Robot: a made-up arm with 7 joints.
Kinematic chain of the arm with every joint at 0, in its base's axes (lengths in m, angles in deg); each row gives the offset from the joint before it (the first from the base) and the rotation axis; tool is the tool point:
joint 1: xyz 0 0 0.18 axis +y
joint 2: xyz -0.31 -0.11 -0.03 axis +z
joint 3: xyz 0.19 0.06 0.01 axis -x
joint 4: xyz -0.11 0.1 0 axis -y
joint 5: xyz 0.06 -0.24 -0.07 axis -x
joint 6: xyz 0 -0.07 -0.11 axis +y
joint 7: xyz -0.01 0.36 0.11 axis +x
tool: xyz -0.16 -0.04 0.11
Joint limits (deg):
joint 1: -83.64..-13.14
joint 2: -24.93..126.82
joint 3: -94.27..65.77
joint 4: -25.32..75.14
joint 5: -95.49..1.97
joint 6: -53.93..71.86
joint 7: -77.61..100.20
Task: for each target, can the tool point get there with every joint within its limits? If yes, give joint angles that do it. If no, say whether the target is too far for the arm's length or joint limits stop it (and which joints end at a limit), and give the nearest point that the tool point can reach.
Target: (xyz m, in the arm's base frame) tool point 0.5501 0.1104 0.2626
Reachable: no: joint limits stop it (at a limit: joint 1, joint 3, joint 4, joint 5) | nearest point 0.3339 0.0522 0.1663 | short by 0.244 m
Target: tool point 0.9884 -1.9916 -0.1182
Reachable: no: too far | nearest point 0.2047 -0.4888 -0.0510 | short by 1.696 m
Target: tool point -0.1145 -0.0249 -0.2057
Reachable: yes | joints -78.34 -4.11 -11.74 56.40 -26.16 12.73 -4.86
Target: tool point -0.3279 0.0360 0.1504
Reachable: yes | joints -35.40 -5.30 27.67 59.84 -27.68 57.56 14.27
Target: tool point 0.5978 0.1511 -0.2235
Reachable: no: joint limits stop it (at a limit: joint 1, joint 5, joint 6, joint 7) | nearest point 0.3484 0.0854 -0.1894 | short by 0.260 m
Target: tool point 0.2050 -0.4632 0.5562
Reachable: no: joint limits stop it (at a limit: joint 1, joint 4, joint 5, joint 6) | nearest point 0.0039 -0.3252 0.3952 | short by 0.292 m
